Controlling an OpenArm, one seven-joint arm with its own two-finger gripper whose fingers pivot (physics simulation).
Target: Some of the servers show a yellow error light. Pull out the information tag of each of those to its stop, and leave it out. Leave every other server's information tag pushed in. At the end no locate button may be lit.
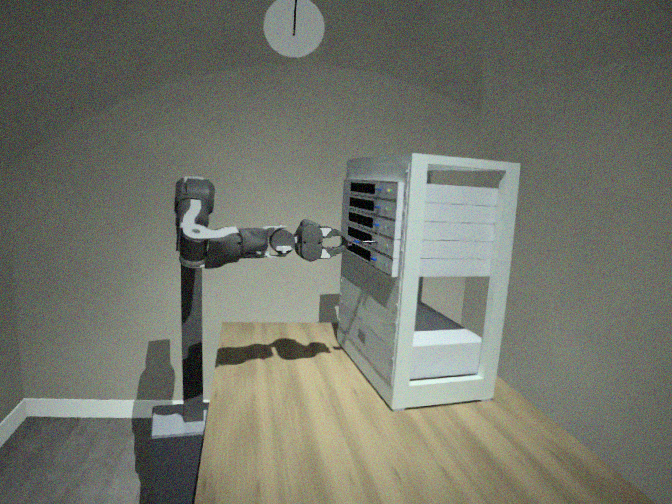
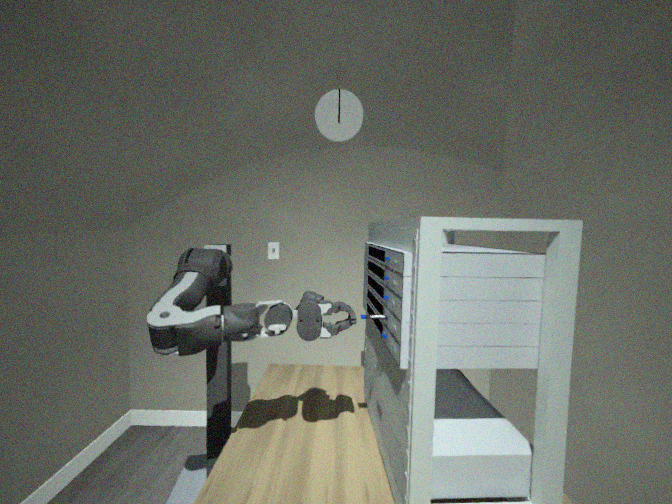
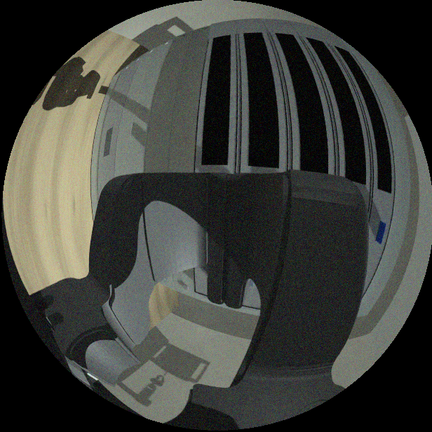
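Observation:
Several servers are stacked in the rack (image 1: 408, 303) (image 2: 427, 336). The second server from the bottom has its information tag (image 1: 368, 241) (image 2: 376, 316) standing out from the front, a pale strip with a blue end. The blue tags of the top server (image 1: 379, 189) (image 2: 387, 258) (image 3: 380, 232) and the bottom server (image 1: 373, 259) (image 2: 384, 336) sit at their fronts, as do those between. My gripper (image 1: 344, 243) (image 2: 354, 320) (image 3: 235, 242) is shut and empty, a little in front of the pulled tag's end. A yellow-green light shows on the top server; other lights and the locate buttons are too small or hidden.
The rack stands on the wooden table (image 1: 303, 434) (image 2: 309, 461) (image 3: 50, 200). A larger white unit (image 1: 445, 355) (image 2: 480, 466) lies low in the rack. The arm reaches in from the left above the table. The rack's front post and side stand beside the servers.

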